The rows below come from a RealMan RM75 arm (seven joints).
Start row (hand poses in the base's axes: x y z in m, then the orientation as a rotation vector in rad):
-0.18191 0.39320 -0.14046 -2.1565 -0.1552 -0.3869
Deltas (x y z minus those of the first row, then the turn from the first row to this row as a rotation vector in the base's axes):
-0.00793 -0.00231 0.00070 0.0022 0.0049 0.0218
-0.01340 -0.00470 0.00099 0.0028 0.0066 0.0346
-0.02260 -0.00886 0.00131 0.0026 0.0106 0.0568
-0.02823 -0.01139 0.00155 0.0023 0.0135 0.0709
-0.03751 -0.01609 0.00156 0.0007 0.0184 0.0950
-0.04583 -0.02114 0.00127 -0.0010 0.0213 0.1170
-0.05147 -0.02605 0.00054 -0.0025 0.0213 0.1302
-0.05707 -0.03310 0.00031 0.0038 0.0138 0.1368
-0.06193 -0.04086 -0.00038 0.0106 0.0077 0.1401
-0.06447 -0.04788 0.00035 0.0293 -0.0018 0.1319
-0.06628 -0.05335 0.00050 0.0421 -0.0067 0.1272
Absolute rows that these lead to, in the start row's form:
-0.18984 0.39089 -0.13976 -2.1517 -0.1753 -0.3691
-0.19531 0.38850 -0.13947 -2.1493 -0.1879 -0.3599
-0.20451 0.38434 -0.13915 -2.1463 -0.2094 -0.3427
-0.21014 0.38181 -0.13891 -2.1445 -0.2228 -0.3315
-0.21942 0.37711 -0.13890 -2.1423 -0.2461 -0.3123
-0.22774 0.37206 -0.13919 -2.1400 -0.2682 -0.2964
-0.23338 0.36715 -0.13992 -2.1388 -0.2826 -0.2887
-0.23898 0.36010 -0.14015 -2.1301 -0.2922 -0.2931
-0.24384 0.35234 -0.14084 -2.1219 -0.2974 -0.2979
-0.24638 0.34532 -0.14011 -2.1038 -0.2894 -0.3131
-0.24819 0.33985 -0.13996 -2.0915 -0.2841 -0.3213

